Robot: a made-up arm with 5 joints.
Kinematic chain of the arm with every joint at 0, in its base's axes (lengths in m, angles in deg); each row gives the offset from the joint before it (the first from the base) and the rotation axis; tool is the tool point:
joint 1: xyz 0 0 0.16 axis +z
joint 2: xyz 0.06 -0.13 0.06 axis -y
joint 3: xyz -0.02 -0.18 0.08 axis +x
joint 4: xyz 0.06 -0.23 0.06 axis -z
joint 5: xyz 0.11 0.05 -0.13 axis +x
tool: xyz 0 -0.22 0.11
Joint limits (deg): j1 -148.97..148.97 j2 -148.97..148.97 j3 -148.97..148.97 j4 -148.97..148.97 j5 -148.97..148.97
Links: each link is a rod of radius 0.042 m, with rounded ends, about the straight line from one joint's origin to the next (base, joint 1, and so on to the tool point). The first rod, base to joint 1, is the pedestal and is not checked.
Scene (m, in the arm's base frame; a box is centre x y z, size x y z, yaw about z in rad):
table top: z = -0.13
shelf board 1: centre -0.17 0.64 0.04 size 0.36 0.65 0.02 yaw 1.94
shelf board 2: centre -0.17 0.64 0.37 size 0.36 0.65 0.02 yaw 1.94
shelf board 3: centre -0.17 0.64 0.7 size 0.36 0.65 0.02 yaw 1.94
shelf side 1: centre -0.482 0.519 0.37 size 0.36 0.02 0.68 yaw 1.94
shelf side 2: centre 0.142 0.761 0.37 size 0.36 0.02 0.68 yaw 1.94
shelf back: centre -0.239 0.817 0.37 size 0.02 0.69 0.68 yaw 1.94
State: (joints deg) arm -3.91 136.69 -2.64 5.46 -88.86
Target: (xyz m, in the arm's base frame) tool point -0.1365 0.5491 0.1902
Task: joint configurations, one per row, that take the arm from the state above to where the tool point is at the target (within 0.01 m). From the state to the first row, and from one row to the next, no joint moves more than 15 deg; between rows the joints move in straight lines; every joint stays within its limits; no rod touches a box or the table.
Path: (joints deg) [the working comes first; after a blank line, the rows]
Joints at the target: 148.97 76.72 85.82 31.97 -5.20
Straight joint move there: touches shelf side 2.

1: 7.00 131.06 10.97 8.91 -79.85
2: 17.90 125.43 24.58 12.37 -70.84
3: 28.81 119.80 38.19 15.82 -61.83
4: 39.71 114.17 51.80 19.27 -52.82
5: 50.62 108.54 65.41 22.72 -43.80
6: 61.52 102.91 79.02 26.18 -34.79
7: 72.43 97.28 92.63 29.63 -25.78
8: 83.33 91.65 106.24 33.08 -16.77
9: 94.24 86.02 119.85 36.53 -7.76
10: 105.15 80.39 133.46 39.99 1.25
11: 116.10 79.47 121.55 37.98 -0.36
12: 127.06 78.56 109.64 35.98 -1.97
13: 138.01 77.64 97.73 33.97 -3.59
14: 148.97 76.72 85.82 31.97 -5.20

